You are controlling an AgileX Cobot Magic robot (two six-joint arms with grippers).
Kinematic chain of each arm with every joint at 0, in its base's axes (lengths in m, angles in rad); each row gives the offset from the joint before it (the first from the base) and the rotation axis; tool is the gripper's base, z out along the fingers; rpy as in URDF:
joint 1: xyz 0 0 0.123 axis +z
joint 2: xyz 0 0 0 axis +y
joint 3: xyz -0.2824 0 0.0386 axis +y
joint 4: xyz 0.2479 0 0.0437 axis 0.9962 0 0.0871
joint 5: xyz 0 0 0 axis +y
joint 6: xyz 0.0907 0 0.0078 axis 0.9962 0 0.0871
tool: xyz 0 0 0 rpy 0 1.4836 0
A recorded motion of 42 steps. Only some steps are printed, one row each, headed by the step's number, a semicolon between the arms.
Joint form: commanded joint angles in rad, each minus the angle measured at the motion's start. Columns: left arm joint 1, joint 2, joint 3, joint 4, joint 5, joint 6; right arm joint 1, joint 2, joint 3, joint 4, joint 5, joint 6.
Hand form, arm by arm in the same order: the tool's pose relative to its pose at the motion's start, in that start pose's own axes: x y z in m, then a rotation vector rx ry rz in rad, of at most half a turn. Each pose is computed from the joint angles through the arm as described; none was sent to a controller.
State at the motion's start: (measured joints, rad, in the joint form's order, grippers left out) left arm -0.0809 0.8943 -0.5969 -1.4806 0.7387 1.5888; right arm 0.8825 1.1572 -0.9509 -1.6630 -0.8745 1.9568
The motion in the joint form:
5: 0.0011 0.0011 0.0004 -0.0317 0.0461 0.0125; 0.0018 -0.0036 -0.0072 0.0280 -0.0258 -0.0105
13: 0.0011 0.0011 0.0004 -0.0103 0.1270 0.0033; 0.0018 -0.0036 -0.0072 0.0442 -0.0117 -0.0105
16: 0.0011 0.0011 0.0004 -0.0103 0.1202 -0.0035; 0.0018 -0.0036 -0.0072 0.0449 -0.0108 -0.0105
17: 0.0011 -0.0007 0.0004 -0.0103 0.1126 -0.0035; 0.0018 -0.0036 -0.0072 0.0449 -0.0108 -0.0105
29: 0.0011 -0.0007 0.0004 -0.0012 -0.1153 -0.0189; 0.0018 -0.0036 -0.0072 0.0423 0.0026 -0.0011
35: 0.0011 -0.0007 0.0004 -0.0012 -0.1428 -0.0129; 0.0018 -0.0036 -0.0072 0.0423 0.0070 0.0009
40: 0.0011 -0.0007 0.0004 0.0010 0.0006 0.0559; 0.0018 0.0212 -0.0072 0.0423 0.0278 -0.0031
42: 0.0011 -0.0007 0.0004 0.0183 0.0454 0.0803; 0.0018 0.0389 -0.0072 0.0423 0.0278 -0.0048
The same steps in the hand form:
5: -0.0019 -0.0038 0.0000 0.0446 -0.0220 -0.0117; -0.0033 0.0050 -0.0008 -0.0354 -0.0165 -0.0014
13: -0.0007 -0.0112 -0.0006 0.1259 -0.0089 -0.0052; -0.0048 0.0042 -0.0008 -0.0270 -0.0332 0.0091
16: -0.0007 -0.0106 -0.0005 0.1191 -0.0084 -0.0120; -0.0049 0.0042 -0.0008 -0.0264 -0.0340 0.0096
17: -0.0008 -0.0101 -0.0008 0.1114 -0.0095 -0.0107; -0.0049 0.0042 -0.0008 -0.0264 -0.0340 0.0096
29: 0.0002 0.0105 -0.0008 -0.1164 -0.0001 -0.0199; -0.0052 0.0030 -0.0008 -0.0133 -0.0370 0.0176
35: 0.0002 0.0130 -0.0011 -0.1439 0.0006 -0.0139; -0.0053 0.0026 -0.0008 -0.0092 -0.0386 0.0197
40: 0.0001 0.0000 -0.0002 -0.0005 0.0004 0.0566; -0.0032 -0.0058 0.0040 0.0146 -0.0306 0.0348
42: 0.0011 -0.0041 -0.0003 0.0450 0.0097 0.0935; -0.0012 -0.0104 0.0075 0.0178 -0.0194 0.0465

